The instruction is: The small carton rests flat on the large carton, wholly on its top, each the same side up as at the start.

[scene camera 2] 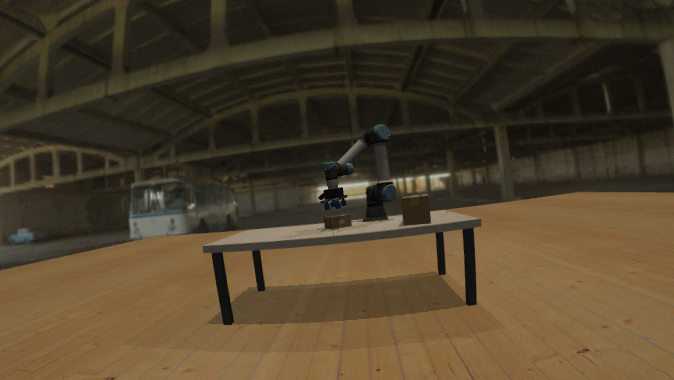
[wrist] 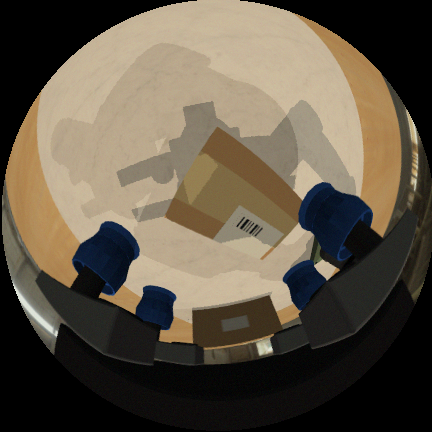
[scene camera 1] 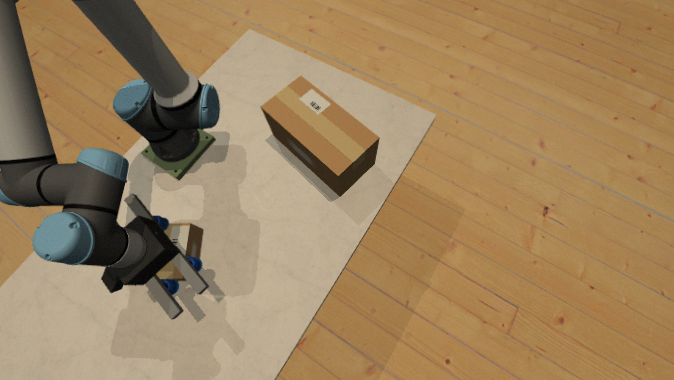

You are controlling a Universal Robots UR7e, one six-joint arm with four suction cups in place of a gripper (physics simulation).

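Seen in the pictures: hand, its tool point: point(scene camera 2: 336, 207) point(wrist: 223, 267); arm's base, origin of its link: point(scene camera 2: 375, 217) point(scene camera 1: 177, 142).
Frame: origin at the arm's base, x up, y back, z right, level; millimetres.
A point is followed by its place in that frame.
The small carton point(scene camera 1: 195, 240) @[y -327, x 20, z 142 mm] point(scene camera 2: 338, 221) @[y -367, x 26, z 181 mm] point(wrist: 235, 185) @[y -328, x 60, z 231 mm] lies flat on the table, with tape and a barcode label on its top face. In scene camera 1 the arm's tool hides part of it. The large carton point(scene camera 1: 320, 125) @[y -381, x 137, z -311 mm] point(scene camera 2: 416, 209) @[y -521, x 68, z -317 mm] point(wrist: 207, 327) @[y -462, x 62, z -237 mm] stands apart on the table, label side up, its top bare. My gripper point(scene camera 1: 167, 255) @[y -354, x 114, z 191 mm] point(scene camera 2: 335, 204) point(wrist: 225, 267) @[y -354, x 114, z 191 mm], four blue suction cups on grey bars, hangs a little above the small carton with a visible gap in scene camera 2. It is open and holds nothing. One cup is hidden in scene camera 1.
Both cartons stand on the pale table point(scene camera 1: 300, 240) @[y -530, x -16, z -64 mm] point(scene camera 2: 265, 239) @[y -698, x -16, z 531 mm] point(wrist: 215, 25). The arm's base sits on a green plate point(scene camera 1: 179, 173) @[y -106, x 5, z 59 mm] between the small carton and the large carton's far end. Wooden floor surrounds the table. A bus point(scene camera 2: 160, 210) stands in the background.
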